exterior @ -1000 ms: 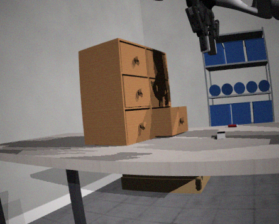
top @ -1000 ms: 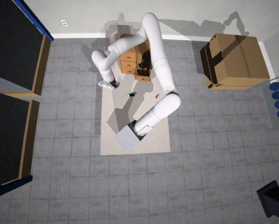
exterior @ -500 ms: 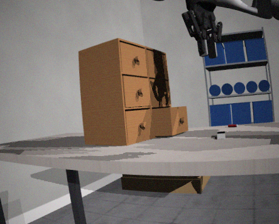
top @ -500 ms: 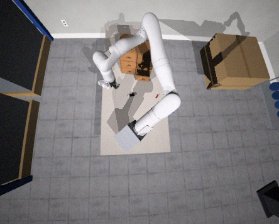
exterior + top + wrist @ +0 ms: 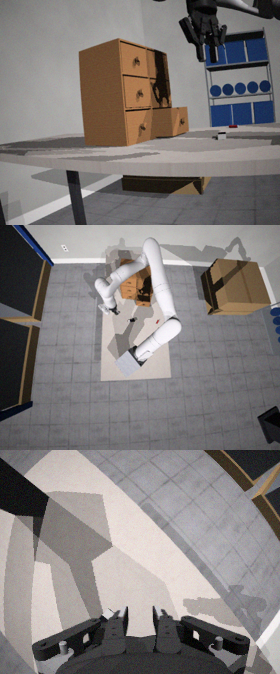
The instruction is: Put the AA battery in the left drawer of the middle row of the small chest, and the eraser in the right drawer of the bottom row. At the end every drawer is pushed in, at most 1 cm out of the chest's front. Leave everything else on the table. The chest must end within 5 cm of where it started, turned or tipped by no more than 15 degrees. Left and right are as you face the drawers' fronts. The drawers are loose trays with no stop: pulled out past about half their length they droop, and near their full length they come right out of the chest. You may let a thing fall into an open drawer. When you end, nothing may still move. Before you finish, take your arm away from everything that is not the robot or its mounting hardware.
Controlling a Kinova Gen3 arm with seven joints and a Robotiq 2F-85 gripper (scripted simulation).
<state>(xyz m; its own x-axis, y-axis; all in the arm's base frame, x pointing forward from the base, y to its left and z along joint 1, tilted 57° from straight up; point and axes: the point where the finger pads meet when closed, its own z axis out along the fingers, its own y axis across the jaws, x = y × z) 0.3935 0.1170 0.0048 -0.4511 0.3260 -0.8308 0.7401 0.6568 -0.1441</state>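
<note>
Now: the eraser 210 mm below my hand, 120 mm to the right of it and 40 mm behind it. Also, from my hand: red AA battery (250 mm ahead, 240 mm to the right, 100 mm below).
</note>
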